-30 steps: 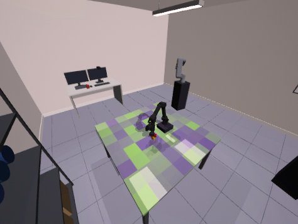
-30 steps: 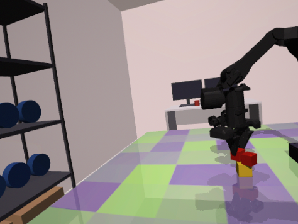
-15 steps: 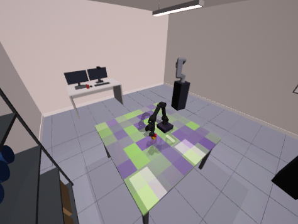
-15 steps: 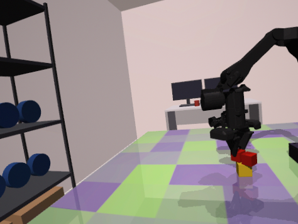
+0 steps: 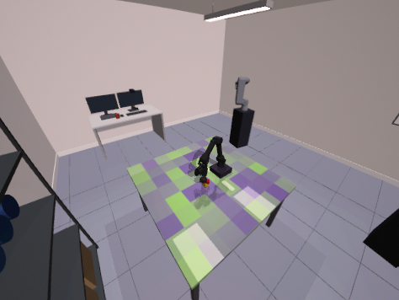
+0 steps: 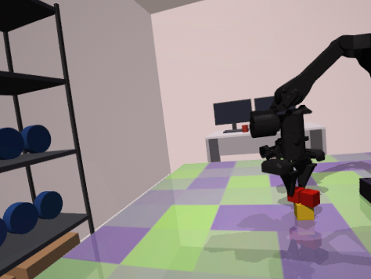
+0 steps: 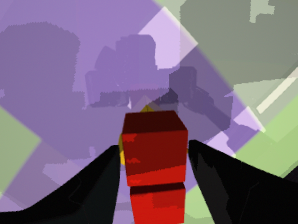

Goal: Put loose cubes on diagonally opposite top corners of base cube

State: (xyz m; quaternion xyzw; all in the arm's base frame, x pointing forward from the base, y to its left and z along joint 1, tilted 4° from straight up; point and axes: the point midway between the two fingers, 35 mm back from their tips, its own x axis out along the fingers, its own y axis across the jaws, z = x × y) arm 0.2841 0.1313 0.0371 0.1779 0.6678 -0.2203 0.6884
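My gripper tip is now 30 mm past the red cube, 20 mm to the right of it and 10 mm above it. From my gripper tip the other things lie so: yellow cube 20 mm behind, 10 mm to the left, 40 mm below.
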